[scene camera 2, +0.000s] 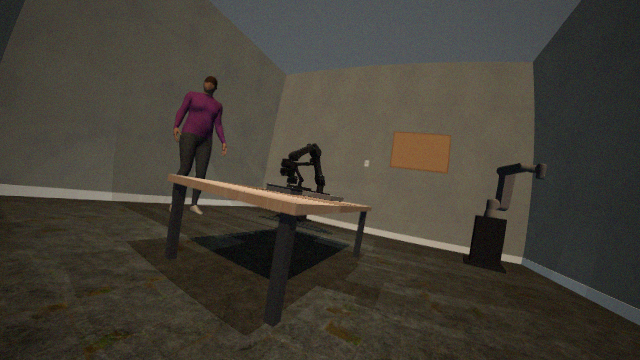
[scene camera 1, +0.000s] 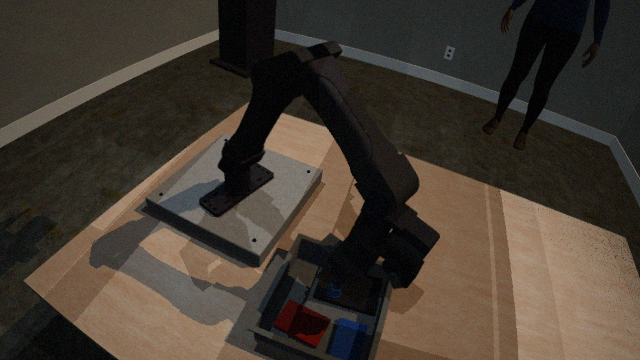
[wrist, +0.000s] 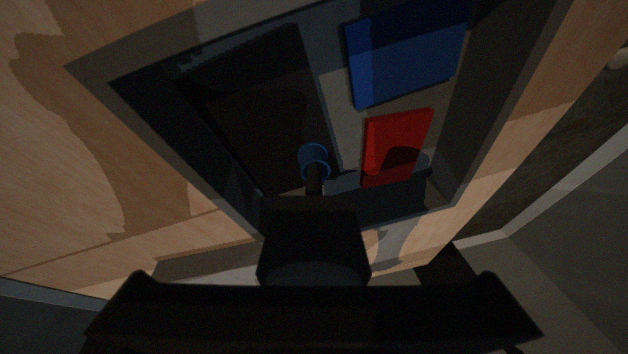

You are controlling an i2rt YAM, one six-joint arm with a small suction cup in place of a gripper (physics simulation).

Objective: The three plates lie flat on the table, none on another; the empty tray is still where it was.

Note:
The suction cup [scene camera 1: 332, 293] is stuck to a dark plate [scene camera 1: 362, 296], which still rests on a grey tray [wrist: 132, 77]. A blue plate [wrist: 386, 55] rests on the grey tray. A red plate [wrist: 392, 142] rests on the grey tray.
The dark plate also shows in the wrist view [wrist: 261, 102]. The suction cup shows as well in the wrist view [wrist: 310, 152]. Scene camera 2 does not show the dark plate, which is hidden by the grey tray. Scene camera 2 misses the blue plate, which is hidden by the grey tray.

